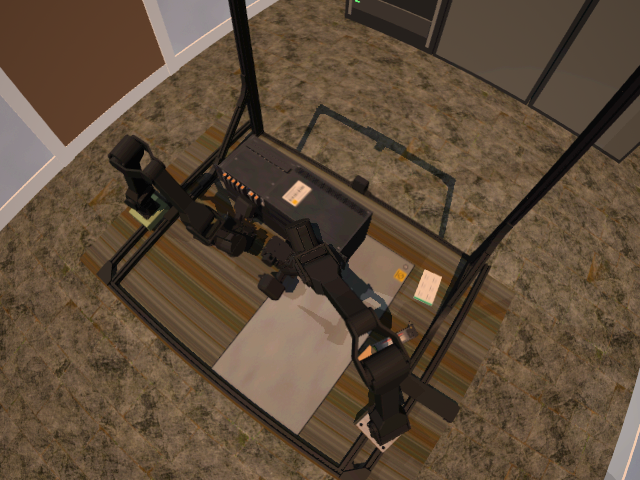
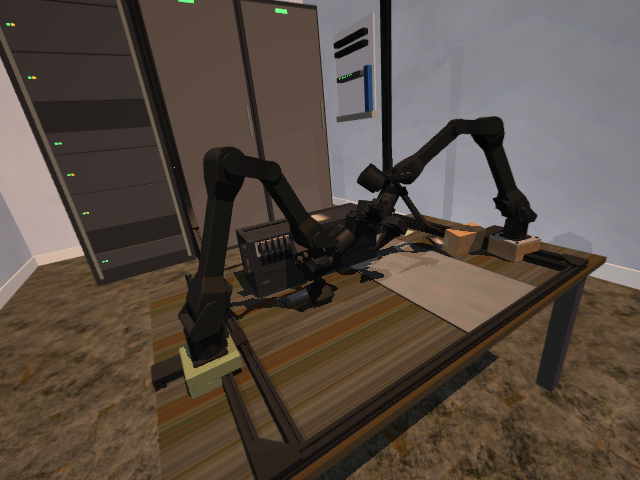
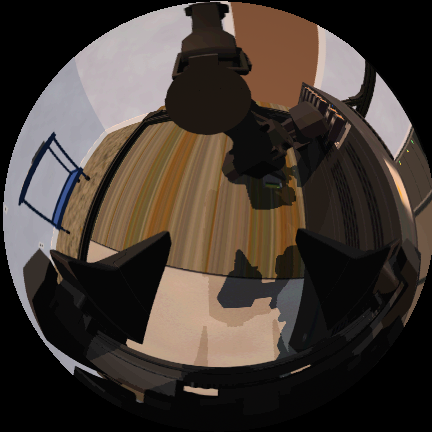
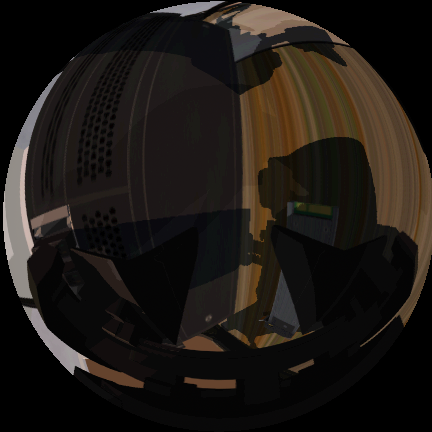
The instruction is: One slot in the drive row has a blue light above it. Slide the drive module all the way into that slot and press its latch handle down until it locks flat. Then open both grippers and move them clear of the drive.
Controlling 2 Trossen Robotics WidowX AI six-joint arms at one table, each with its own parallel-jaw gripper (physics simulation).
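Frame: origin at the left arm's base, x down, y right, z back, level; millimetres.
Seen in the pictures: left gripper, fingertip midpoint: [image 2: 363, 247] [image 3: 235, 236]; right gripper, fingertip midpoint: [image 1: 256, 221] [image 2: 305, 277] [image 3: 297, 173] [image 4: 235, 232]; left arm's base, link origin: [image 1: 383, 425] [image 2: 514, 236]; right arm's base, link origin: [image 1: 147, 207] [image 2: 208, 351].
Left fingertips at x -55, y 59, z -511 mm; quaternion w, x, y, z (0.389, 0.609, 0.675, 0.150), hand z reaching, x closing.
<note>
Pixels of each thing's top centre, then the offset from my left fingertips to it. Level surfaces: height alone.
- dark server chassis, top centre: [image 4: 56, 169] [image 3: 393, 168] [image 1: 290, 186] [image 2: 307, 219] dz -111, dx -60, dy +175 mm
- drive module, top centre: [image 4: 287, 291] [image 3: 271, 158] [image 2: 299, 293] dz -198, dx +106, dy +20 mm
- grey mat, surface height: dx +114 mm
- white card, top centre: [image 1: 428, 287] dz +335, dx +115, dy +321 mm
- wooden block, top centre: [image 2: 464, 227] dz +397, dx +27, dy +34 mm
The dark server chassis [image 1: 290, 190] [image 2: 263, 281] [image 3: 354, 189] [image 4: 141, 141] stands on the table, its drive row [image 1: 242, 188] [image 2: 272, 248] [image 3: 326, 109] showing orange tabs. The drive module [image 4: 308, 229] [image 3: 273, 183], grey with a green strip at its far end, lies flat on the striped table beside the chassis. It is outside the row. My right gripper [image 4: 235, 232] [image 2: 318, 286] is open low over it, one finger covering its near part. My left gripper [image 3: 235, 236] [image 1: 268, 269] is open and empty, hovering over the mat's edge near the chassis side.
A grey mat [image 1: 290, 343] [image 2: 461, 286] [image 3: 181, 314] covers the table's middle. A white card [image 1: 428, 287] and a wooden block [image 2: 461, 240] lie near the left arm's base. Black frame posts [image 1: 247, 71] rise at the table corners.
</note>
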